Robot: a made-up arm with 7 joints.
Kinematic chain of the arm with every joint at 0, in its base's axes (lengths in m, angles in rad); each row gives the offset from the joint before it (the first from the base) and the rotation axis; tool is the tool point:
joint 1: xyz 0 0 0.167 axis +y
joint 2: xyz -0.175 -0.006 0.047 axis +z
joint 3: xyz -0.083 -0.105 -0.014 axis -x
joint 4: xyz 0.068 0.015 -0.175 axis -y
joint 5: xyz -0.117 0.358 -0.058 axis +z
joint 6: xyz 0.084 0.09 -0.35 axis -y
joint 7: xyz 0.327 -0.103 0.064 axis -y
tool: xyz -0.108 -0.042 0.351
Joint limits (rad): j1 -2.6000..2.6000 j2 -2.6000..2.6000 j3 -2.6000..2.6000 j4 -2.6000..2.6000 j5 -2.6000..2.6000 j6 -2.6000..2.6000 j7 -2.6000..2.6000
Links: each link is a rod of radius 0.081 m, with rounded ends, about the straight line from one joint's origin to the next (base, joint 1, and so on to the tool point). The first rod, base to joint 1, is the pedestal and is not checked.
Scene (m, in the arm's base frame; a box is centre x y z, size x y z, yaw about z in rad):
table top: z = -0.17
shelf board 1: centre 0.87 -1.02 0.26 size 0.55 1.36 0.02 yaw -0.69
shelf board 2: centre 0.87 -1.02 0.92 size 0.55 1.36 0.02 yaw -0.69
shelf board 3: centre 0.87 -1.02 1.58 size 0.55 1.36 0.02 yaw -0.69
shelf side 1: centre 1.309 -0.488 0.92 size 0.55 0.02 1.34 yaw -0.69
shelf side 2: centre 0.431 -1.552 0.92 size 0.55 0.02 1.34 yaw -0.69
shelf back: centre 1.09 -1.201 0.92 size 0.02 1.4 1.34 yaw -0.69
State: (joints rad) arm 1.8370 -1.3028 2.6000 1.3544 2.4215 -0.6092 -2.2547
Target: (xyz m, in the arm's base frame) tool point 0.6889 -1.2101 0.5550
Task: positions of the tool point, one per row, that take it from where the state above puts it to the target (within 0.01 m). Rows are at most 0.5 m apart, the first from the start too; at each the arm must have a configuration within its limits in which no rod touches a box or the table.
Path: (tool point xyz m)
1: 0.4872 -0.8270 1.4229
2: 0.2889 -0.5870 1.5637
3: 0.0791 -0.3279 1.6136
4: -0.1285 -0.0911 1.5696
5: 0.1672 -0.4387 1.4525
6: 0.3474 -0.7106 1.1801
7: 0.3866 -0.8661 0.8490
8: 0.3116 -0.8987 0.5550
9: 0.3915 -1.0214 0.5568
10: 0.4855 -1.1165 0.5532
11: 0.5874 -1.1800 0.5504
12: 0.6889 -1.2101 0.5550

